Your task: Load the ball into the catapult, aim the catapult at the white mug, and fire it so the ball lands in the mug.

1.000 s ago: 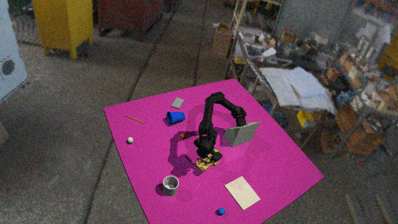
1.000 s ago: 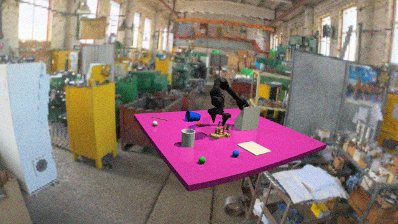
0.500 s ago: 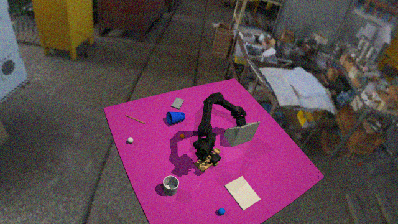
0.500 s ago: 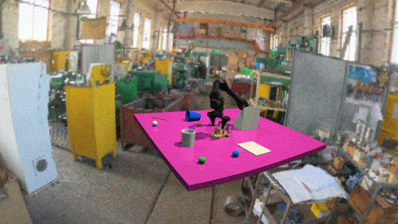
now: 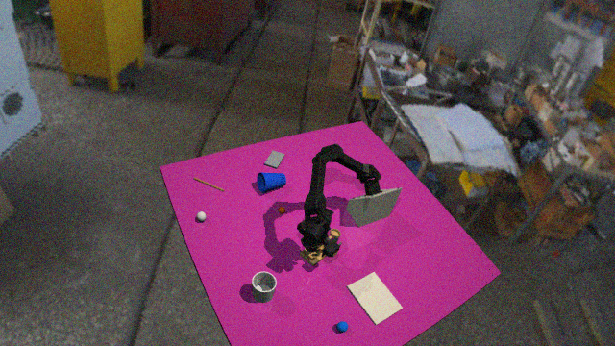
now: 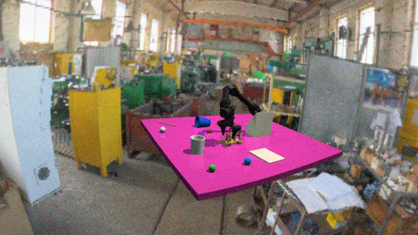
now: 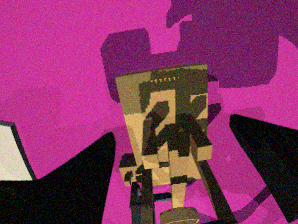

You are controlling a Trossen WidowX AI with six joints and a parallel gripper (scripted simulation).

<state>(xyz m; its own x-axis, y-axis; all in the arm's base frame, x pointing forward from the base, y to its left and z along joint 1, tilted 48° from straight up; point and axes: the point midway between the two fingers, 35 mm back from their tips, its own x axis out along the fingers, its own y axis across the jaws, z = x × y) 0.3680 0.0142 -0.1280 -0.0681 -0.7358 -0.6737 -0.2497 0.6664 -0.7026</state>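
Right now my gripper tip is 10 mm short of the orange ball, 270 mm to the left of it and 30 mm above it. From my gripper tip the other things lie so: wooden catapult 70 mm behind, 10 mm to the right; then beige plate 120 mm behind, 300 mm to the left, 50 mm below; then white mug 280 mm ahead, 80 mm to the left, 20 mm below.
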